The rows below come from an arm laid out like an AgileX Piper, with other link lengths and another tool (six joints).
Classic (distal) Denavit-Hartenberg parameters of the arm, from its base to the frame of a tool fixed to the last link. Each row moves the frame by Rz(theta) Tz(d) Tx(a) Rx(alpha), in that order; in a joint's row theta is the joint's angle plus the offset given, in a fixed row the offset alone. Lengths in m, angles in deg.
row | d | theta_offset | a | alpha
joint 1 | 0.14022 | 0 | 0 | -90
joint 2 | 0 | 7.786 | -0.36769 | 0
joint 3 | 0 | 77.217 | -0.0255 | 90
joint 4 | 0.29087 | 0 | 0 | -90
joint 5 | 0 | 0 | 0 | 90
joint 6 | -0.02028 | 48.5 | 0.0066 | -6.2
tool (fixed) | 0.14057 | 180 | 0 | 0
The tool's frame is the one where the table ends.
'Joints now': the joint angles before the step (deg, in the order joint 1, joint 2, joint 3, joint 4, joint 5, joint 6). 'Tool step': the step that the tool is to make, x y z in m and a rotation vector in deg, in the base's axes. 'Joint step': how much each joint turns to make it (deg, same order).
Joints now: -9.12 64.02 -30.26 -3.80 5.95 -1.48
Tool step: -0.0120 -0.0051 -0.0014 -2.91 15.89 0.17
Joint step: 0.00 0.01 -5.08 -4.98 20.41 0.01
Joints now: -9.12 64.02 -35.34 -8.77 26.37 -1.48
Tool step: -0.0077 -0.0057 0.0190 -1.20 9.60 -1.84
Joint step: 0.01 -0.01 -6.34 -1.91 15.86 0.00
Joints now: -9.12 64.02 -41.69 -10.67 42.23 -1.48
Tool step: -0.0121 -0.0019 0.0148 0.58 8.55 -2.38
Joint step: 0.02 0.00 -4.67 -0.15 13.44 0.02
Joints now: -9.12 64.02 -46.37 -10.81 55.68 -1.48
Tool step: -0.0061 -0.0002 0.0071 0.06 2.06 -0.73
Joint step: -0.01 -0.52 -1.43 -0.11 4.06 -0.01
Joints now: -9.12 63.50 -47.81 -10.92 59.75 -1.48
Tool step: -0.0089 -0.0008 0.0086 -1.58 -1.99 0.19
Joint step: 0.01 -2.30 0.01 -1.27 0.08 0.02
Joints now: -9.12 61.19 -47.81 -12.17 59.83 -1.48
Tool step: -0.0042 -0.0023 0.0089 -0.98 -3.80 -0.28
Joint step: -0.77 -1.93 0.00 -0.40 -2.03 0.00
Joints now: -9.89 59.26 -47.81 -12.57 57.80 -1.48
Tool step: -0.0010 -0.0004 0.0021 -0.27 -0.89 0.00
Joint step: -0.14 -0.45 0.00 -0.11 -0.49 -0.02
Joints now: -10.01 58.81 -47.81 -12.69 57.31 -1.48
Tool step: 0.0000 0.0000 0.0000 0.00 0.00 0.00
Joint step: 0.00 0.00 0.00 0.00 0.00 0.00
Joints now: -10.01 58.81 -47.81 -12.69 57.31 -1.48
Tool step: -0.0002 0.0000 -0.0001 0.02 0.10 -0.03
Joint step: 0.00 0.00 0.00 0.00 0.11 0.00
